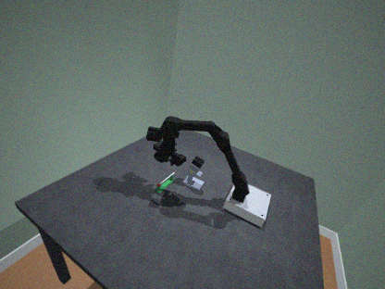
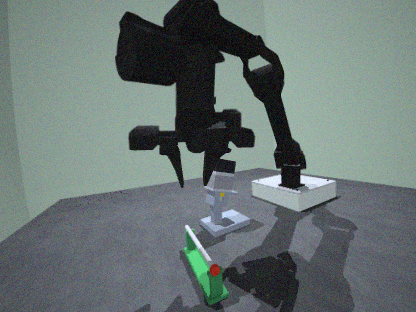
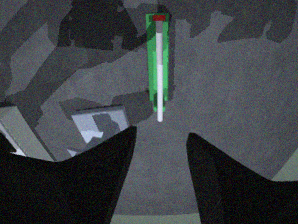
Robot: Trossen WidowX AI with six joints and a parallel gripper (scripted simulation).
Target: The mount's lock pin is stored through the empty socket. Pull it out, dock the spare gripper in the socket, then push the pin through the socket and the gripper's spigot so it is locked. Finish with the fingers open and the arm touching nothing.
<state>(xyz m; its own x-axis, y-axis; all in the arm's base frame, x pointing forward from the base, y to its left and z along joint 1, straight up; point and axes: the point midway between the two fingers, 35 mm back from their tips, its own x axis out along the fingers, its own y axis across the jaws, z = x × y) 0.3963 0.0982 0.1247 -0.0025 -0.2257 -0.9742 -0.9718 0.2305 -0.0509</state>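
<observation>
Now: gripper tip 10 mm to the right of the pin rest and 130 mm above it. Also, from my gripper tip: spare gripper (120 mm behind, 100 mm to the right, 30 mm below); then grey mount (120 mm behind, 100 mm to the right, 100 mm below).
</observation>
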